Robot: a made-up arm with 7 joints.
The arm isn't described. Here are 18 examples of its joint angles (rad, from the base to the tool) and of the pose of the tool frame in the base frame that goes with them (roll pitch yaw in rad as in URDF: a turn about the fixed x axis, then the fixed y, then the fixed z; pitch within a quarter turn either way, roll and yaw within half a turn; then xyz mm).
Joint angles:
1: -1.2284 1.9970 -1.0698 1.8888 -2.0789 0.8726 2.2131
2: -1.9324 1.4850 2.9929 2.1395 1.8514 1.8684 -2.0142
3: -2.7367 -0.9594 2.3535 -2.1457 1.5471 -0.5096 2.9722
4: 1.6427 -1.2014 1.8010 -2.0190 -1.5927 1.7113 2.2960
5: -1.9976 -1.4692 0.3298 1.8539 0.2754 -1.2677 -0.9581
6: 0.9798 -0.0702 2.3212 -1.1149 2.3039 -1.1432 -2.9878
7: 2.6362 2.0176 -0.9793 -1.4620 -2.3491 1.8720 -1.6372
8: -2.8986 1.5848 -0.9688 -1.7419 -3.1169 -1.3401 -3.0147
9: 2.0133 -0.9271 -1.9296 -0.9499 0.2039 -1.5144 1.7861
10: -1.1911 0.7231 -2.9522 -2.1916 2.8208 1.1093 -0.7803
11: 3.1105 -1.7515 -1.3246 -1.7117 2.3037 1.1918 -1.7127
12: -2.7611 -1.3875 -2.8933 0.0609 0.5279 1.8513 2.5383
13: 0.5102 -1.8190 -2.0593 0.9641 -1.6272 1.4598 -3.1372
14: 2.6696 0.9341 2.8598 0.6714 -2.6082 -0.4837 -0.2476
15: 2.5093 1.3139 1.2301 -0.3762 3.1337 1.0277 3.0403
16: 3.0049 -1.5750 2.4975 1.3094 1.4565 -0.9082 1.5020
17: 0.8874 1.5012 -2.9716 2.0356 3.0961 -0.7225 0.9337
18: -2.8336 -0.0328 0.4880 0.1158 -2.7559 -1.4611 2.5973
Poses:
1: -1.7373 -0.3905 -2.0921 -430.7 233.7 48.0
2: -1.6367 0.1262 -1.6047 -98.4 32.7 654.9
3: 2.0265 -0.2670 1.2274 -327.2 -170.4 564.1
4: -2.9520 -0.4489 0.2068 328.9 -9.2 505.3
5: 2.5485 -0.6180 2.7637 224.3 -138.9 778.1
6: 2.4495 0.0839 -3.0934 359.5 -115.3 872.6
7: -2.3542 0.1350 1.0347 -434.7 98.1 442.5
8: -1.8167 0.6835 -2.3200 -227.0 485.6 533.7
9: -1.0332 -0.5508 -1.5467 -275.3 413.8 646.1
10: 0.7010 -0.5237 2.8820 86.0 163.4 -29.3
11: 2.4624 -0.4157 0.4632 105.0 495.1 246.7
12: -0.7095 -0.3360 -1.0373 591.1 -350.5 285.3
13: 0.1185 0.4289 1.6135 -272.7 448.0 -130.8
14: -3.1095 -0.1742 -2.7779 -315.4 -79.6 997.1
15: 1.9486 -0.1003 -2.6301 -370.5 -605.1 566.4
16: 1.5835 -0.0644 -0.1126 368.7 440.2 -68.0
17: -2.0234 -0.7868 -2.1620 10.5 107.5 707.9
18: -1.6175 1.0444 -2.7907 -54.9 174.9 994.1
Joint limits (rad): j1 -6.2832..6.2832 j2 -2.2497..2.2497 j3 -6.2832..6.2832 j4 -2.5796..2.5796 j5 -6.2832..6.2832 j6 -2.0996..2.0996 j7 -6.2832..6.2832
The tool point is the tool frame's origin. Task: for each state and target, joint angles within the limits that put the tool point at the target. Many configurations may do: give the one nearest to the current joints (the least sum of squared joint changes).
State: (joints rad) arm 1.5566 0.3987 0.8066 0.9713 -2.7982 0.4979 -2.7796
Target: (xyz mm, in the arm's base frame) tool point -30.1 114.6 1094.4
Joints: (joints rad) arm 1.7076 -0.2122 0.7639 0.2966 -2.8080 0.7352 -2.7796
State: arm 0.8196 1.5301 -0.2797 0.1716 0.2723 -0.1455 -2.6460
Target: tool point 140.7 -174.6 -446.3
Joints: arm 0.9164 2.1263 -0.0603 1.0176 0.2718 0.0859 -2.6460
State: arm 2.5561 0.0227 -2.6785 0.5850 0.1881 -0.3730 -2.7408
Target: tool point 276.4 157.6 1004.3
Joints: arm 2.3632 0.0846 -2.9005 0.8434 0.2349 -0.4691 -2.7408
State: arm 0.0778 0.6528 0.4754 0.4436 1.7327 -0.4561 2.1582
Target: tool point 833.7 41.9 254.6
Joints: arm -0.1302 1.3307 0.3853 0.3964 1.7277 -0.3024 2.1582
